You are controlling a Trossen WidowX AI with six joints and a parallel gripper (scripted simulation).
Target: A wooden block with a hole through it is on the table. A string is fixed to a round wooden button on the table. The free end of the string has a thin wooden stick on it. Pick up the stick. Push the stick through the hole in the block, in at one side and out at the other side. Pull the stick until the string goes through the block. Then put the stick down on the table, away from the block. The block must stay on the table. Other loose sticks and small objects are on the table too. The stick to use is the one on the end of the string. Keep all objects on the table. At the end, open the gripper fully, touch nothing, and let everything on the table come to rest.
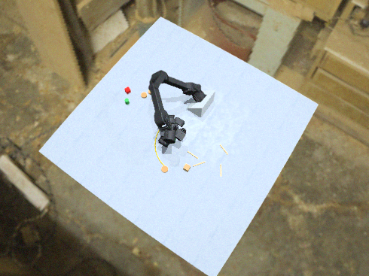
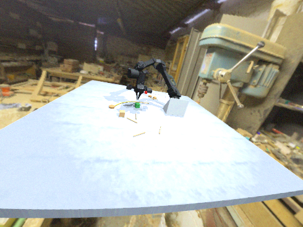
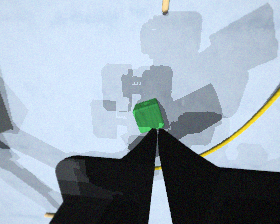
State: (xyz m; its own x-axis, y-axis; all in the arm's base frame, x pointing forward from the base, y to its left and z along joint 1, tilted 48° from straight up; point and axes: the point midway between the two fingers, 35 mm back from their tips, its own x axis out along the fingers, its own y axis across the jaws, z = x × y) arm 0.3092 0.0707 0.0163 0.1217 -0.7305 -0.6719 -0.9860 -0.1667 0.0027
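Now: gripper tip 10 mm past the green cube and 50 mm above it. Also, from my gripper tip: round wooden button: 160 mm ahead, 90 mm to the left, 60 mm below; tan cube: 70 mm ahead, 180 mm to the left, 50 mm below; thin wooden stick: 50 mm behind, 120 mm to the right, 60 mm below.
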